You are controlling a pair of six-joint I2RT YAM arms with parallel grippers.
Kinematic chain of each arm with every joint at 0, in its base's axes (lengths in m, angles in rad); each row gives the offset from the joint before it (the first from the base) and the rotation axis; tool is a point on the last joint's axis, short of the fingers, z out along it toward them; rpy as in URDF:
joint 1: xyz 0 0 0.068 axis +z
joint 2: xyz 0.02 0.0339 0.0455 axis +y
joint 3: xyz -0.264 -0.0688 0 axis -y
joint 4: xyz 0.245 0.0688 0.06 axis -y
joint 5: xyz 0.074 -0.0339 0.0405 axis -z
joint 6: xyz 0.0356 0 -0.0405 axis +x
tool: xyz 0 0 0 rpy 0 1.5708 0
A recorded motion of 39 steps. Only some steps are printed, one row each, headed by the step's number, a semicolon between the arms.
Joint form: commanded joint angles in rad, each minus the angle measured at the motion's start. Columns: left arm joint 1, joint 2, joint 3, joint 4, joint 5, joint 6; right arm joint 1, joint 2, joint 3, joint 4, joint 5, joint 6.
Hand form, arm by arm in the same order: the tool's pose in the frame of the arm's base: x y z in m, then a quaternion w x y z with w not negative. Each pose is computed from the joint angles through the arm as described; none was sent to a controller.
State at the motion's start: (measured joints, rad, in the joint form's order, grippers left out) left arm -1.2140 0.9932 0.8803 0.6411 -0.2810 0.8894; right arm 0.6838 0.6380 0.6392 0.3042 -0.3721 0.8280
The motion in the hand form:
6: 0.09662 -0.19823 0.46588 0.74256 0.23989 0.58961 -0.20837; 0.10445 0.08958 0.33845 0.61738 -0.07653 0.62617 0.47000
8: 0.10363 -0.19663 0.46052 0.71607 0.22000 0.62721 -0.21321; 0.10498 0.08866 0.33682 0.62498 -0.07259 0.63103 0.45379
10: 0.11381 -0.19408 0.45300 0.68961 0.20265 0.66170 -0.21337; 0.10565 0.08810 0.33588 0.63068 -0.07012 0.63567 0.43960
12: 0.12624 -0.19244 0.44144 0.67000 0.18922 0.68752 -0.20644; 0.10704 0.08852 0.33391 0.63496 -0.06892 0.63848 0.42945
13: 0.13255 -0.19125 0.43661 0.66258 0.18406 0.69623 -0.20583; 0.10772 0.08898 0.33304 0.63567 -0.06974 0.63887 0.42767
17: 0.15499 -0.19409 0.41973 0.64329 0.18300 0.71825 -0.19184; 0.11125 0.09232 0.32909 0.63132 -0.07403 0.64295 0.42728
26: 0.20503 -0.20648 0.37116 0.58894 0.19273 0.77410 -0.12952; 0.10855 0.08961 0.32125 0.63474 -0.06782 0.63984 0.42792
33: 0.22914 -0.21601 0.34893 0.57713 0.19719 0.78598 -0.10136; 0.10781 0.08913 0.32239 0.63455 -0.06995 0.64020 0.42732
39: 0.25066 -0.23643 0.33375 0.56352 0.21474 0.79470 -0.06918; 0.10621 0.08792 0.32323 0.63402 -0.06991 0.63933 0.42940
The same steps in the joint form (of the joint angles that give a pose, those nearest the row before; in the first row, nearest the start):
6: 0.0153 0.0482 0.3352 -0.5938 -0.2469 -0.6637; 0.0036 -0.1302 -0.0732 -0.1561 0.2890 -0.2816
8: 0.0462 0.0547 0.3529 -0.6906 -0.2560 -0.7716; 0.0035 -0.1333 -0.0749 -0.1692 0.3179 -0.3038
10: 0.0946 0.0628 0.3632 -0.7799 -0.2406 -0.8680; 0.0032 -0.1334 -0.0737 -0.1819 0.3411 -0.3234
12: 0.1500 0.0724 0.3482 -0.8234 -0.2154 -0.9289; 0.0034 -0.1292 -0.0786 -0.1799 0.3573 -0.3382
13: 0.1793 0.0769 0.3398 -0.8330 -0.1937 -0.9513; 0.0031 -0.1263 -0.0815 -0.1754 0.3582 -0.3421
17: 0.2595 0.1189 0.3186 -0.8359 -0.1321 -0.9732; 0.0034 -0.1064 -0.0913 -0.1574 0.3500 -0.3440
26: 0.3824 0.2642 0.2872 -0.8465 -0.0754 -0.9676; 0.0034 -0.1377 -0.1297 -0.1405 0.3607 -0.3384
33: 0.4187 0.3546 0.2823 -0.7967 -0.0749 -0.9404; 0.0035 -0.1407 -0.1245 -0.1503 0.3581 -0.3417
39: 0.4194 0.4758 0.3429 -0.7880 -0.0994 -0.9002; 0.0033 -0.1503 -0.1225 -0.1596 0.3552 -0.3387

